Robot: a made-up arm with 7 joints. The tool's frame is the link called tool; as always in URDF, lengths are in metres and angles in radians.
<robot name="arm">
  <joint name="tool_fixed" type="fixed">
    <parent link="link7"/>
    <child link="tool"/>
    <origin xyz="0 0 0" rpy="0 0 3.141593"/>
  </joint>
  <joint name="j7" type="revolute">
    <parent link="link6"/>
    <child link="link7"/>
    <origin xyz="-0.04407 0.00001 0.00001" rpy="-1.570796 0 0"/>
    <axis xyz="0 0 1"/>
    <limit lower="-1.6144" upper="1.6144"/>
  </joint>
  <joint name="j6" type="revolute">
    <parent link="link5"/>
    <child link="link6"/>
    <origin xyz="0.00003 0.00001 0.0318" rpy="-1.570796 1.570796 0"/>
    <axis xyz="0 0 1"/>
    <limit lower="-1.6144" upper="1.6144"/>
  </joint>
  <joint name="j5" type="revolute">
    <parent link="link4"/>
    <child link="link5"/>
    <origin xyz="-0.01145 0.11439 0.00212" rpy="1.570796 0 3.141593"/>
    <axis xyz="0 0 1"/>
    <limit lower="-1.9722" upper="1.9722"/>
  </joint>
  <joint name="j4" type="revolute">
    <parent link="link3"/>
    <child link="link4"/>
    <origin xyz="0 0.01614 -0.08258" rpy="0 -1.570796 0"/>
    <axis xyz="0 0 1"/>
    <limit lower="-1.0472" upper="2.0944"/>
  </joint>
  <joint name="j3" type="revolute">
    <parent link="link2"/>
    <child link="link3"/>
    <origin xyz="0.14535 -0.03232 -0.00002" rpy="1.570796 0 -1.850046"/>
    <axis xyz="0 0 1"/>
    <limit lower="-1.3" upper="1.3"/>
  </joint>
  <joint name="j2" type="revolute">
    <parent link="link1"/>
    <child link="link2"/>
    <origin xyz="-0.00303 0.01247 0.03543" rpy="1.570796 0 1.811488"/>
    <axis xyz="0 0 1"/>
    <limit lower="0" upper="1.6"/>
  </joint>
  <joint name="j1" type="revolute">
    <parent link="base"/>
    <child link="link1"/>
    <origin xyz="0 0 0" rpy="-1.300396 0.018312 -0.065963"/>
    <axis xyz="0 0 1"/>
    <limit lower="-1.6" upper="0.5"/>
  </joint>
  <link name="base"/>
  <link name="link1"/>
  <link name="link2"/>
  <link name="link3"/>
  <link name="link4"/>
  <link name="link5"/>
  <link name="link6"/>
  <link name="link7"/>
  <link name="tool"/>
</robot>
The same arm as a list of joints. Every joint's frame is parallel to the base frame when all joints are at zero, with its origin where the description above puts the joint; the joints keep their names.
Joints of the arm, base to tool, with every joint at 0 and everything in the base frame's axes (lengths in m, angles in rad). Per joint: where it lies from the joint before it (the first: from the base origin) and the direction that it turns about. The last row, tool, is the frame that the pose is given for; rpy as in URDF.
j1: axis 0.068403 0.961235 0.26711 origin 0.0000 0.0000 0.0000
j2: axis 0.968889 -0.0002 -0.247497 origin -0.0006 0.0376 -0.0025
j3: axis 0.247497 -0.0001 0.968889 origin -0.0368 0.0090 -0.1440
j4: axis 0.0002 1 0 origin -0.0048 0.0000 -0.0840
j5: axis 0.968889 -0.0002 -0.247497 origin 0.1080 0.0021 -0.0394
j6: axis 0.0002 1 0 origin 0.0308 0.0000 -0.0079
j7: axis 0.247497 -0.0001 0.968889 origin 0.0427 0.0000 -0.0109
tool: origin 0.0000 0.0000 0.0000 rpy 0.0000 0.2501 -0.0002
Joint limits (rad, base to tool): -1.6000..0.5000 0.0000..1.6000 -1.3000..1.3000 -1.0472..2.0944 -1.9722..1.9722 -1.6144..1.6144 -1.6144..1.6144

